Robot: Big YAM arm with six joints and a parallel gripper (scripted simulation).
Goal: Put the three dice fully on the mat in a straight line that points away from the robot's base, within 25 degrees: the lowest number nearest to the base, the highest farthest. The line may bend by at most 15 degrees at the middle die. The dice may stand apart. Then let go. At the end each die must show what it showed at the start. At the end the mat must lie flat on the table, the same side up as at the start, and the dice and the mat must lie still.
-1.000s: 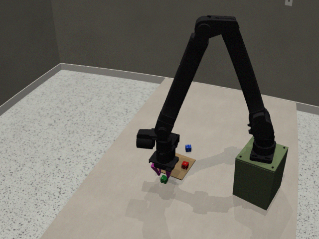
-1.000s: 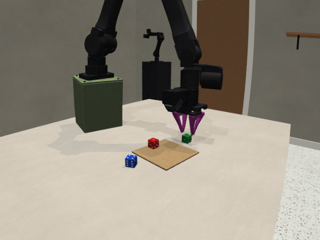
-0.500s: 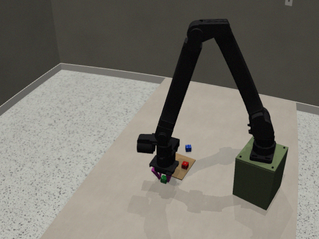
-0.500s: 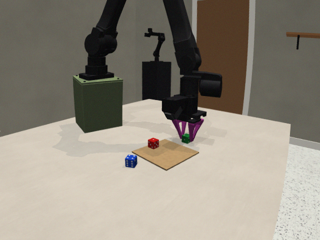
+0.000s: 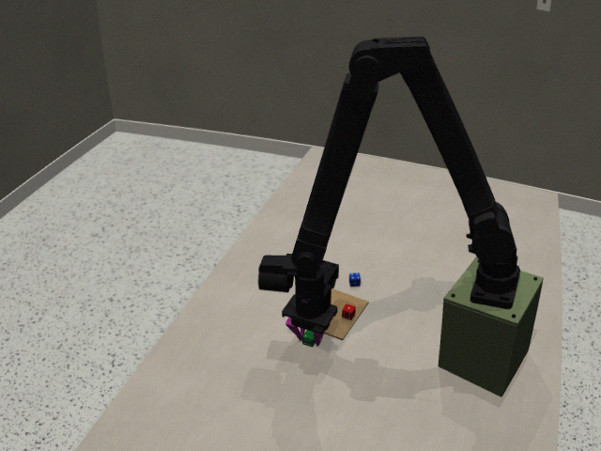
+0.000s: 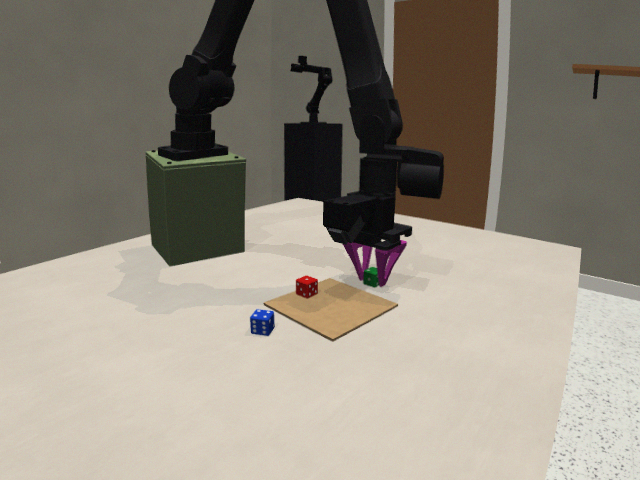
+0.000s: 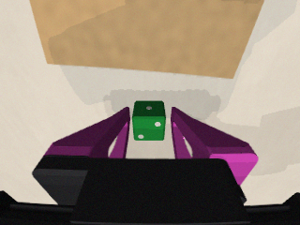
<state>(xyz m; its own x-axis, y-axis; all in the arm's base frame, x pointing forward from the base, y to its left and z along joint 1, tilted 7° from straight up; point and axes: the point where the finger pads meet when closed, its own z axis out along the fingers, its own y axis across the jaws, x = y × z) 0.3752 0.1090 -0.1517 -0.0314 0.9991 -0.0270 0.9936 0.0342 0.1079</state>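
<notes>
Right now the green die is right at my hand. The rest, counted from my hand: blue die 1 cm behind, 23 cm to the right; then tan mat 11 cm to the right, 1 cm below; then red die 4 cm behind, 11 cm to the right, 1 cm above.
</notes>
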